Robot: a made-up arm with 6 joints. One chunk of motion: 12 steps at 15 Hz.
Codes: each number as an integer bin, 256 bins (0 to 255) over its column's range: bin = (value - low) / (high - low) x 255, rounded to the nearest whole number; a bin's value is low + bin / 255 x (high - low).
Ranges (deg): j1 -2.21..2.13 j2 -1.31..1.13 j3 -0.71..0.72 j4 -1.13..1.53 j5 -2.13..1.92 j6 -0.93..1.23
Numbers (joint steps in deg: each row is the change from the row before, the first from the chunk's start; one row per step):
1: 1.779 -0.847 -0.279 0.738 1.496 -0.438
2: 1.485 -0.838 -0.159 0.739 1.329 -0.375
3: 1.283 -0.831 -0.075 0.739 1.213 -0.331
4: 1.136 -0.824 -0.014 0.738 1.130 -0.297
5: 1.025 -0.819 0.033 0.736 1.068 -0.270
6: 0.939 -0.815 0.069 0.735 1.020 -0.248
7: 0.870 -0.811 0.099 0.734 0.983 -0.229
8: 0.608 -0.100 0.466 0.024 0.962 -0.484
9: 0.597 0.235 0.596 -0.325 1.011 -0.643
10: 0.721 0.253 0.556 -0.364 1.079 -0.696
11: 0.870 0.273 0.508 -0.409 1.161 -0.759
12: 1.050 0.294 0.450 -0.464 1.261 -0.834
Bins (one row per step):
1: 234 48 77 179 228 58
2: 217 49 98 179 218 66
3: 205 50 113 179 210 71
4: 197 51 124 179 205 75
5: 190 51 132 179 201 78
6: 185 52 139 179 198 81
7: 181 52 144 179 196 83
8: 166 126 210 111 195 53
9: 165 161 233 77 198 34
10: 172 163 226 73 202 28
11: 181 165 217 69 207 20
12: 192 168 207 64 214 11

